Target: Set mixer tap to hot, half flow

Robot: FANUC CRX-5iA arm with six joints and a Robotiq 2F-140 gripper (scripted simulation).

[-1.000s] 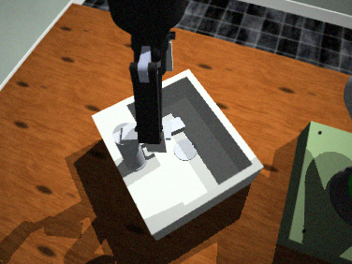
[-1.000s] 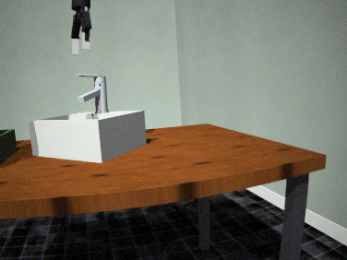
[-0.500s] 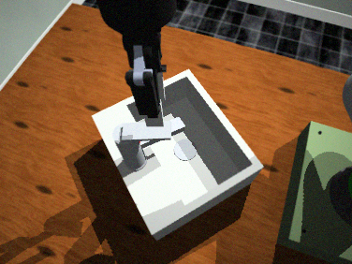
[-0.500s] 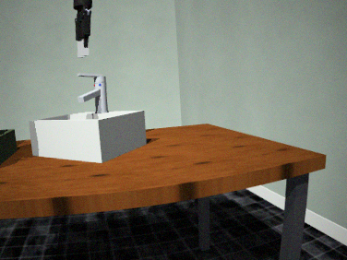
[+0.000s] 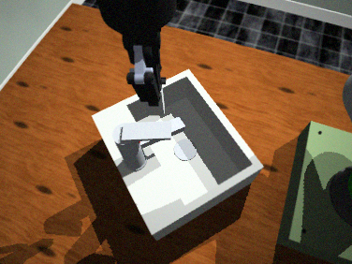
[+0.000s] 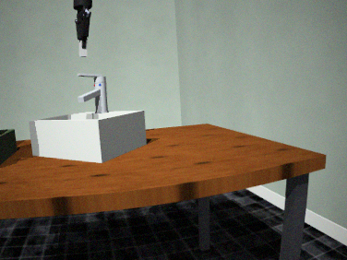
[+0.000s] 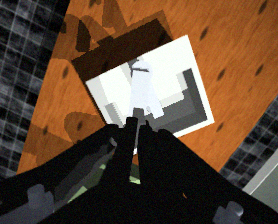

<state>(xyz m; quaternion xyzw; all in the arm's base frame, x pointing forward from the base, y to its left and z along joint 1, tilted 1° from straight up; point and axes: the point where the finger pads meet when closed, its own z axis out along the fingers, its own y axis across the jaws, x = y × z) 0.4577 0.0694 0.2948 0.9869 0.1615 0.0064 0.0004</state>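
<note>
Right now the grey lever is 2 cm ahead of my hand, 1 cm to the left of it and 11 cm below it. From my hand the other things lie so: mixer tap 4 cm ahead, 1 cm to the left, 15 cm below; then white basin 1 cm behind, 7 cm to the right, 34 cm below.
</note>
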